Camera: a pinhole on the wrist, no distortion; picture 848 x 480 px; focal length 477.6 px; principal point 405.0 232.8 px. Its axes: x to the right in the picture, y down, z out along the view. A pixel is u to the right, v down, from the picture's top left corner.
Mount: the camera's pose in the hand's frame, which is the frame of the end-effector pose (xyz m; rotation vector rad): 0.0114 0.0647 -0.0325 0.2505 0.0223 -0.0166
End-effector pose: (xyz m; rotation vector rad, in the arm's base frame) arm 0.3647 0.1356 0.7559 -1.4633 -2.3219 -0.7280
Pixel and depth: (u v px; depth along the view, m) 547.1 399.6 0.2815
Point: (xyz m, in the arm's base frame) 0.4040 0.3915 0.6133
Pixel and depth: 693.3 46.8 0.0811
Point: 0.3505 0.2070 0.7595
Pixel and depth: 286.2 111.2 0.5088
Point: 0.2512 0.2329 0.2982
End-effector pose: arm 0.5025 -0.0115 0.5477 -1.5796 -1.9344 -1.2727
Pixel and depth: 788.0 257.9 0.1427
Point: 0.5203 0.1492 0.5992
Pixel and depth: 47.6 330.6 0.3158
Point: 0.6998 0.0911 0.2518
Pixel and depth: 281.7 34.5 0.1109
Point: 0.5185 0.0301 0.4984
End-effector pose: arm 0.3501 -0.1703 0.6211 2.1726 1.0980 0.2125
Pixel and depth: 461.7 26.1 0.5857
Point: 0.3929 -0.2058 0.0442
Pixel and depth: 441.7 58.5 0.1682
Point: 0.3919 -0.1928 0.5071
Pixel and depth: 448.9 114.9 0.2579
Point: 0.4204 -0.2165 0.4247
